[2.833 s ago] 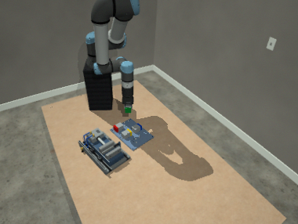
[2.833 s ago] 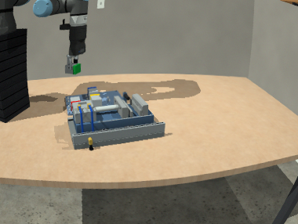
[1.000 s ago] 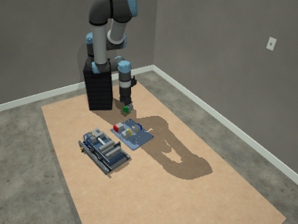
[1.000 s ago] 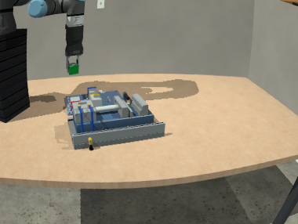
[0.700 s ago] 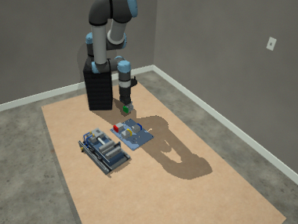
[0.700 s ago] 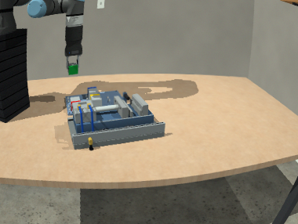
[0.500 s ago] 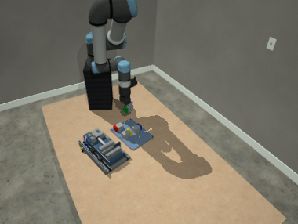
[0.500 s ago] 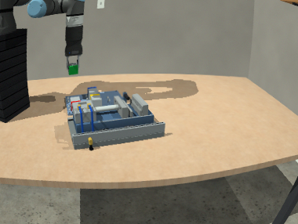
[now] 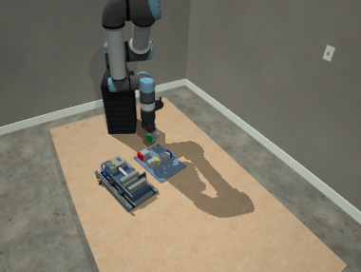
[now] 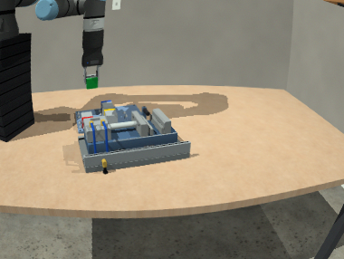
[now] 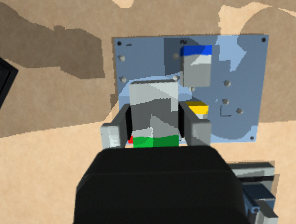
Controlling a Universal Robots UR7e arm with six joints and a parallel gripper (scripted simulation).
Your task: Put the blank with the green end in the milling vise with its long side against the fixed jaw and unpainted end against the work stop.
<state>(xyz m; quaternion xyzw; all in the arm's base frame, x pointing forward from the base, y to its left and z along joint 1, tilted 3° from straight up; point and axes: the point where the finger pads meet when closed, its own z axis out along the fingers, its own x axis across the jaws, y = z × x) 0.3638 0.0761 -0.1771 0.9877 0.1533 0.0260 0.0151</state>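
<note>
Right now my hand is 240 mm short of the fixed jaw, 180 mm to the left of it and 90 mm above it. Also, from my hand: green-ended blank 20 mm below; then red-ended blank 10 mm behind, 50 mm to the right, 140 mm below; then blue-ended blank 50 mm ahead, 60 mm to the left, 140 mm below.
</note>
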